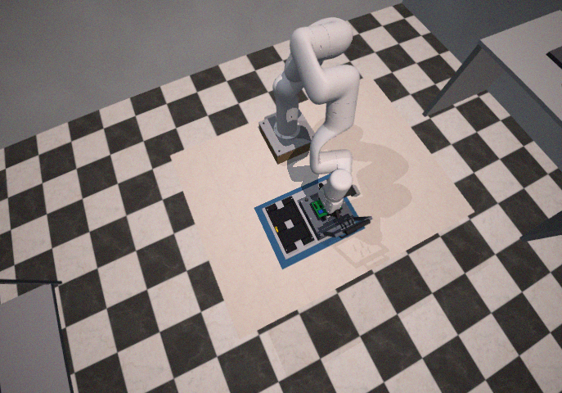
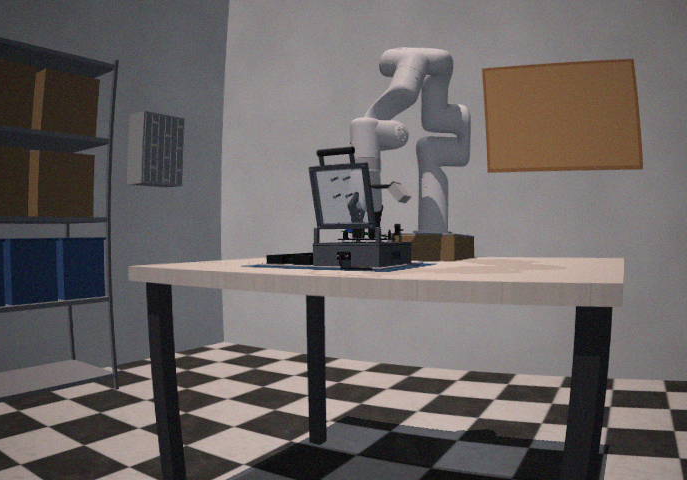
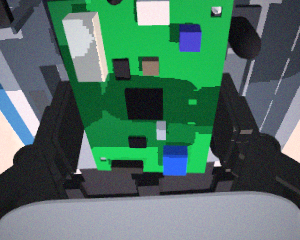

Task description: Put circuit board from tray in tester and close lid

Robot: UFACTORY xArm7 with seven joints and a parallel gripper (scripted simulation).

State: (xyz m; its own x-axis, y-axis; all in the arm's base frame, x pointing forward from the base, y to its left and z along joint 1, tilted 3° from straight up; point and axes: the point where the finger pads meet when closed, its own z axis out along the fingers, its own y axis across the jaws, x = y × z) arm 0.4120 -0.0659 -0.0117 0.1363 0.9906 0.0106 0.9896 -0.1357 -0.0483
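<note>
The green circuit board is right at my hand. Round my hand: tester lid: 120 mm ahead, 100 mm above, 10 mm to the right; latch hook: 70 mm to the left, 50 mm behind, 10 mm above.
</note>
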